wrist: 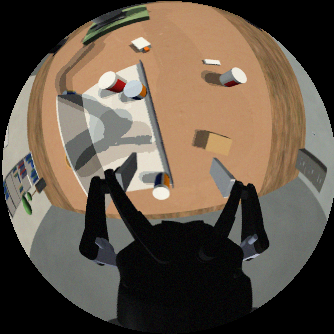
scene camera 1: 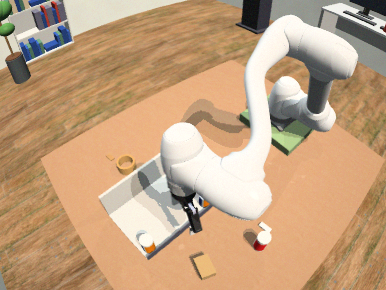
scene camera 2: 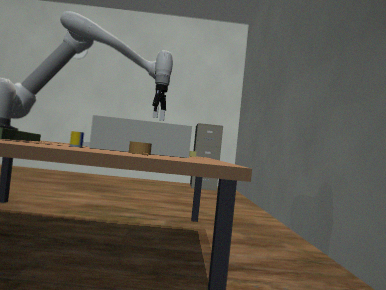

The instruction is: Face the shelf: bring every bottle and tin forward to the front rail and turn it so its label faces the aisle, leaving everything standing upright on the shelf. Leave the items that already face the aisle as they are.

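Seen in the pictures: gripper, fingertip midpoint: [wrist: 174,162] [scene camera 1: 184,218] [scene camera 2: 158,119]; arm's base at its link origin: [scene camera 1: 278,116].
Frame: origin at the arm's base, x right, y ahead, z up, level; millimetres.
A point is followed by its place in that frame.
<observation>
The white shelf [scene camera 1: 116,195] {z 55, x 86, y 1002 mm} [scene camera 2: 140,135] {z 34, x 115, y 825 mm} [wrist: 157,127] {z -13, x -178, y 822 mm} has a dark front rail. An orange-and-blue bottle [scene camera 1: 147,243] {z 56, x -177, y 1018 mm} [wrist: 161,186] {z 54, x -168, y 989 mm} with a white lid stands upright at one end, by the rail, orange toward it. Another orange bottle [scene camera 1: 204,201] {z 19, x -149, y 710 mm} [wrist: 135,90] {z 30, x -140, y 700 mm} stands by the rail at the other end. A red tin [wrist: 111,81] {z 59, x -84, y 655 mm} with a white top stands behind it, hidden by the arm in scene camera 1. A yellow-and-blue tin [scene camera 2: 76,139] {z -19, x 231, y 557 mm} stands behind the shelf. My gripper [scene camera 1: 193,230] [scene camera 2: 159,117] {z 159, x -217, y 865 mm} [wrist: 174,162] {z 159, x -217, y 865 mm} is open and empty, pointing down above the rail between the bottles.
A red-and-white can [scene camera 1: 262,241] {z 46, x -453, y 671 mm} [wrist: 233,77] {z 41, x -422, y 668 mm} stands in front of the shelf beside a small white block [scene camera 1: 265,227] {z -42, x -405, y 572 mm} [wrist: 212,62] {z -42, x -402, y 577 mm}. A tan block [scene camera 1: 204,266] {z -3, x -371, y 897 mm} [wrist: 218,143] {z -4, x -367, y 890 mm} lies before the rail. A white box [wrist: 141,44] {z -26, x -162, y 464 mm} lies past the far end. A wooden ring [scene camera 1: 126,171] {z -23, x 230, y 881 mm} [scene camera 2: 140,148] {z -30, x 318, y 868 mm} sits behind the shelf.
</observation>
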